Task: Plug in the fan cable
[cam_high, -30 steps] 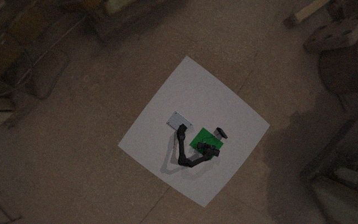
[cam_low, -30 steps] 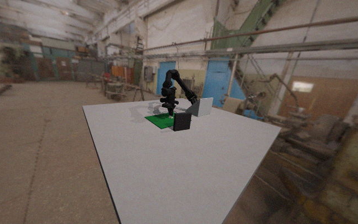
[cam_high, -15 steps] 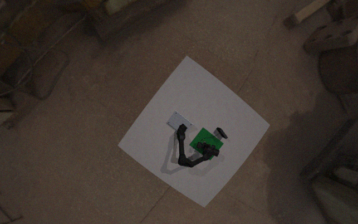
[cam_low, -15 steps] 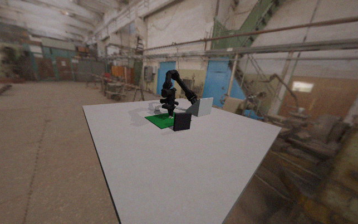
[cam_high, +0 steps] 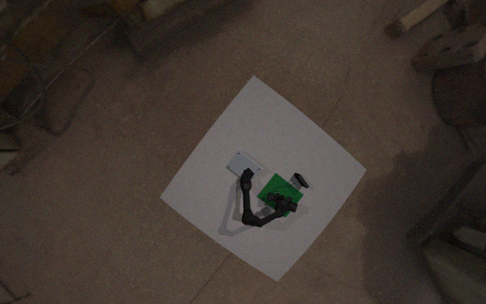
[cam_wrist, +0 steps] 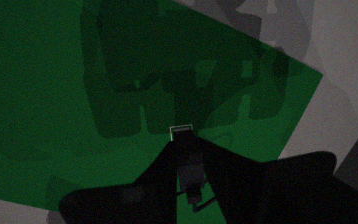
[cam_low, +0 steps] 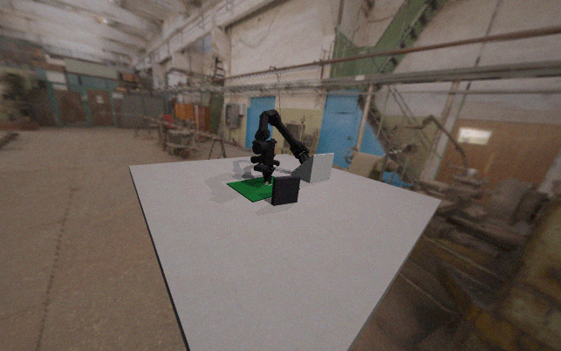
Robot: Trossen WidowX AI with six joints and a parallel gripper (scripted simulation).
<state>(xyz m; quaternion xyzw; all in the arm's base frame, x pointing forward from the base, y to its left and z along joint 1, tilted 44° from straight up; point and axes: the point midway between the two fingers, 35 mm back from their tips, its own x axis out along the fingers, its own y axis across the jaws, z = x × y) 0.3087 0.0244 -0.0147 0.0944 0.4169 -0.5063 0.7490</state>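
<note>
Now: gripper tip 10 mm to the right of the dark plug, 10 mm below it and 10 mm past it. From my gripper tip the other things lie so: black fan: 210 mm to the left, 40 mm above, 30 mm ahead; green board: 40 mm below, 20 mm to the left, 20 mm ahead.
</note>
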